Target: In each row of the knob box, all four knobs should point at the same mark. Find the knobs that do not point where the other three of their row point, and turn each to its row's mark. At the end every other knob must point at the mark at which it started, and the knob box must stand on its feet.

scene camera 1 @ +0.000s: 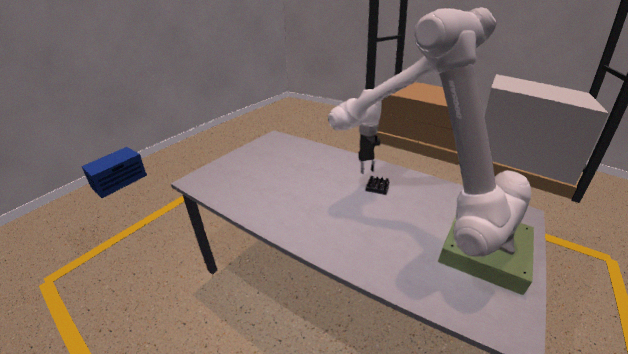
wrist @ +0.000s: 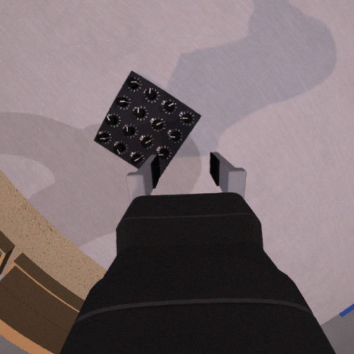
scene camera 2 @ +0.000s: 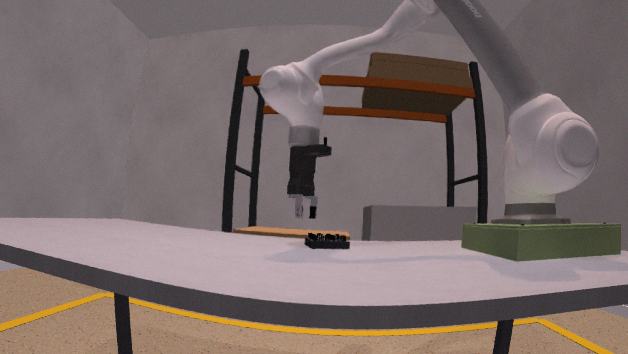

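Pixels of known places: gripper, fingertip midpoint: [scene camera 1: 367, 172] [scene camera 2: 305, 218]; arm's base at its link origin: [scene camera 2: 529, 223].
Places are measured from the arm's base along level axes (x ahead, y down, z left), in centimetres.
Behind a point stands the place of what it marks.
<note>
The black knob box [scene camera 1: 377, 185] {x 57.2, y 5.4, z -16.8 cm} [scene camera 2: 327, 243] {x 57.2, y 5.8, z -12.6 cm} [wrist: 148, 116] stands flat on the table, its knobs facing up. In the wrist view its knobs have thin white pointer lines and rings of white marks. A knob near the left edge [wrist: 112, 119] seems to point up-left, while its neighbours along that edge lie nearer level. A knob near the lower left [wrist: 119, 148] seems turned differently from the upward-pointing ones in its line. Exact marks are too small to tell. My gripper [scene camera 1: 367, 171] {x 63.5, y -0.7, z -16.7 cm} [scene camera 2: 305, 217] {x 63.5, y -0.7, z -16.7 cm} [wrist: 184, 163] is open and empty, above and beside the box; one finger hides the box's lower corner.
The light table [scene camera 1: 300, 215] {x 78.7, y 7.5, z 21.2 cm} [scene camera 2: 200, 275] {x 75.3, y 7.5, z 34.2 cm} carries the green base block [scene camera 1: 500, 270] {x -4.7, y 0.2, z 19.0 cm} [scene camera 2: 565, 242] {x 3.4, y 3.9, z 18.7 cm} of the arm at the right. A dark-posted rack [scene camera 2: 233, 150] stands behind the table. A blue box [scene camera 1: 115, 172] is beyond the table's left end.
</note>
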